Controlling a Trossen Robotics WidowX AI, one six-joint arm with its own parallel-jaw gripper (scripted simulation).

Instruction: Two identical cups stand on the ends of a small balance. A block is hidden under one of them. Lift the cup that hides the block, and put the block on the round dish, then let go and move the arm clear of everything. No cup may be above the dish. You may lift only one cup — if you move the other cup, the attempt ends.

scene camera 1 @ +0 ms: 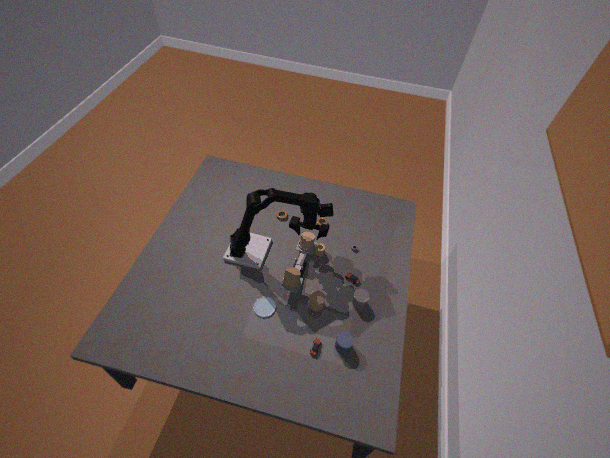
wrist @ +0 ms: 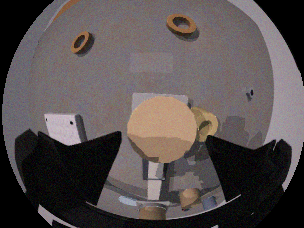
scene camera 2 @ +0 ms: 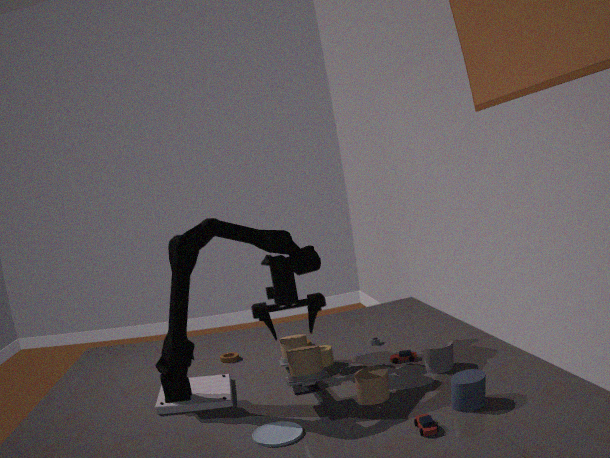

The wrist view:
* my gripper: 166,139
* tan cup: 162,129
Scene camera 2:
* my gripper: 293,336
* tan cup: 372,385
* blue cylinder: 468,387
